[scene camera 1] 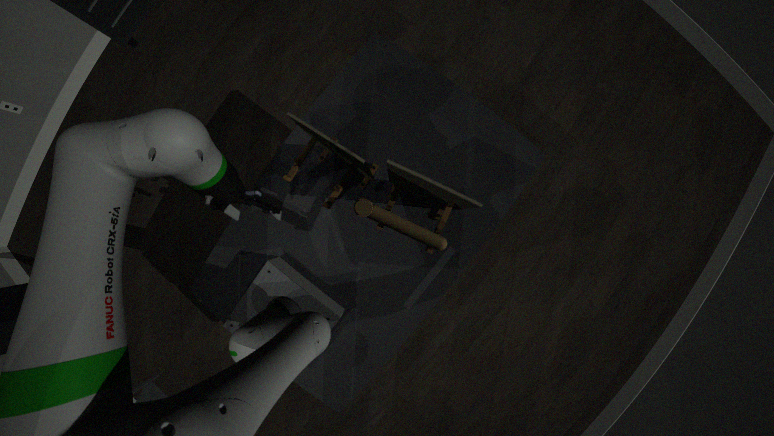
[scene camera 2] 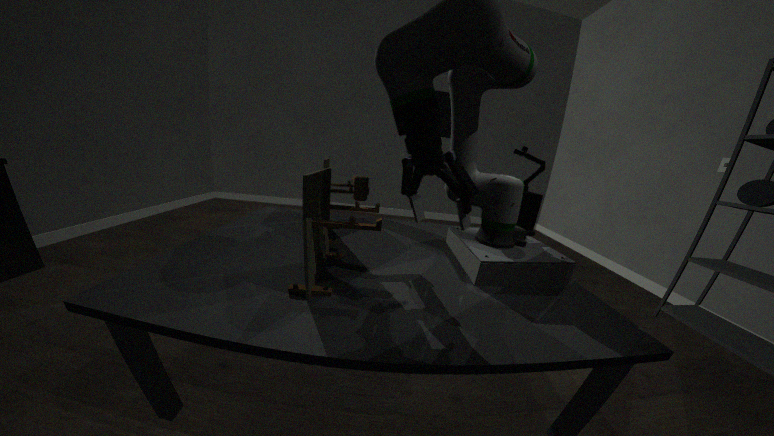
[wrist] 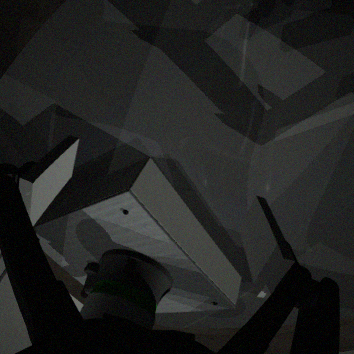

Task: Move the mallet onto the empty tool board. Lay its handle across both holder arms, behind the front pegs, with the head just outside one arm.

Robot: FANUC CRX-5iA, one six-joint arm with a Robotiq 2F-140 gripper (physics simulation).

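Frame: origin at the arm's base, x back, y right, z up, level; metres.
Seen in the pictures: gripper, fingertip midpoint: (scene camera 1: 258, 215) (scene camera 2: 441, 223) (wrist: 162, 185); arm's base at its link origin: (scene camera 2: 494, 241) (wrist: 135, 271).
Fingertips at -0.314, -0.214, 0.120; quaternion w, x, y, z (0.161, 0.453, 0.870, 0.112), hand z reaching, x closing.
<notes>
Pixels of each thing's top centre, then the offset from my fingertips to it, as dx, dy, dz. Level surfaces: height alone.
- tan mallet at its top centre: (scene camera 1: 402, 226) (scene camera 2: 359, 173) -0.221, +0.390, +0.063
- mallet's head at its top centre: (scene camera 1: 362, 207) (scene camera 2: 361, 177) -0.205, +0.276, +0.059
- dark table at its surface level: dz -0.209
The tan mallet (scene camera 1: 406, 224) lies across the holder arms of the right-hand tool board (scene camera 1: 433, 182); its head is at the left end, next to the other board. In scene camera 2 the mallet's head (scene camera 2: 361, 188) shows end-on at the far board. The empty tool board (scene camera 1: 329, 141) (scene camera 2: 315, 203) stands upright beside it, its holder arms sticking out towards the robot's side. The front pegs are small and dark. My gripper (scene camera 1: 254, 213) (scene camera 2: 440, 217) (wrist: 162, 185) is open and empty, in the air in front of the boards and apart from them. The mallet does not show in the wrist view.
The robot's pale base block (scene camera 1: 313, 287) (scene camera 2: 514, 276) (wrist: 187, 240) stands on the dark table (scene camera 2: 216, 319), behind the gripper in scene camera 2. Feet (scene camera 2: 309, 291) stick out under the near board. A shelf rack (scene camera 2: 698, 243) stands at the right on the floor. The light is dim.
</notes>
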